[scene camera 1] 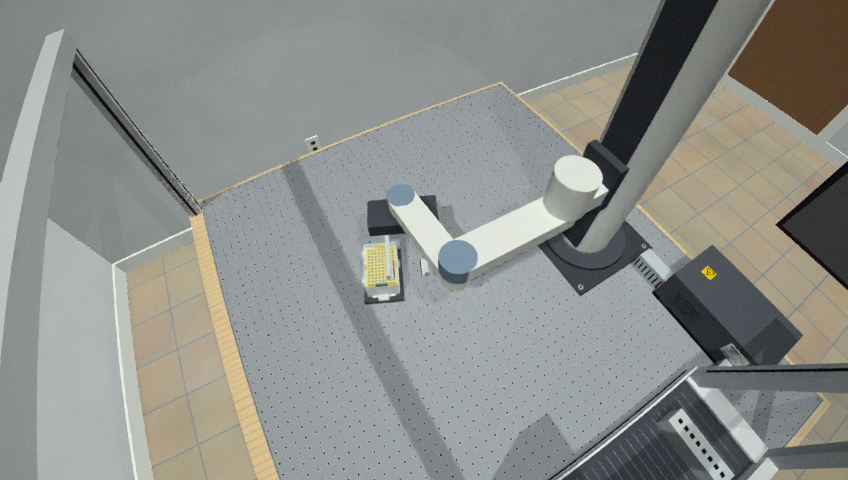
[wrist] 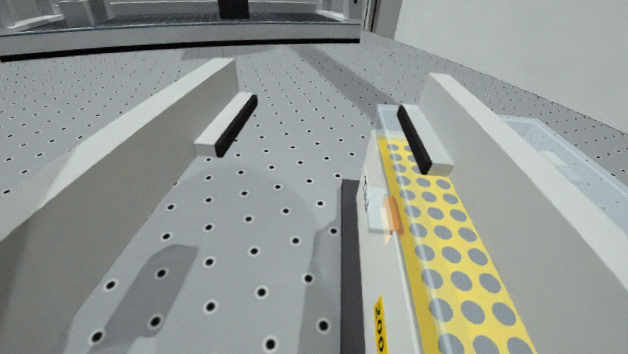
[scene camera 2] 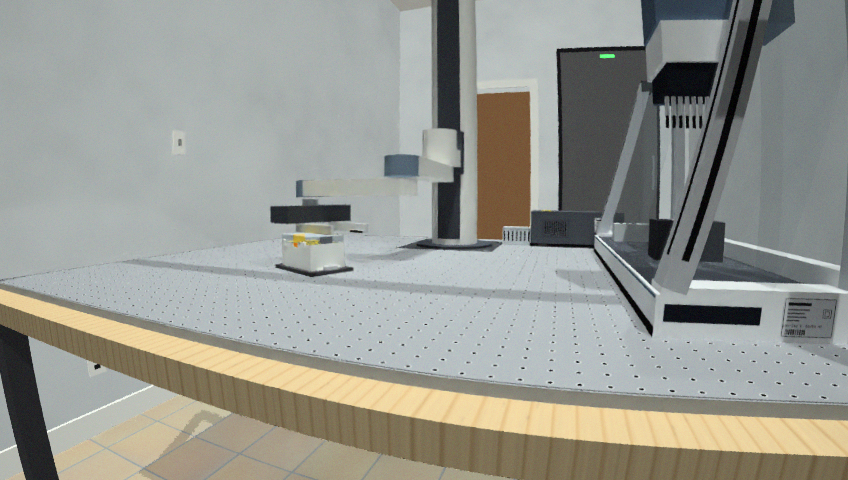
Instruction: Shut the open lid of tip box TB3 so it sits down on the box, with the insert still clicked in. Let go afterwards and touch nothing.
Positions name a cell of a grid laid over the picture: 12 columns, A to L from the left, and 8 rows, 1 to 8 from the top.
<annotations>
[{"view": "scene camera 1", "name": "my gripper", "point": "F5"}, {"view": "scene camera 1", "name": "clear lid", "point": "F5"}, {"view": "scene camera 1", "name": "dark grey control box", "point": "K6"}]
</annotations>
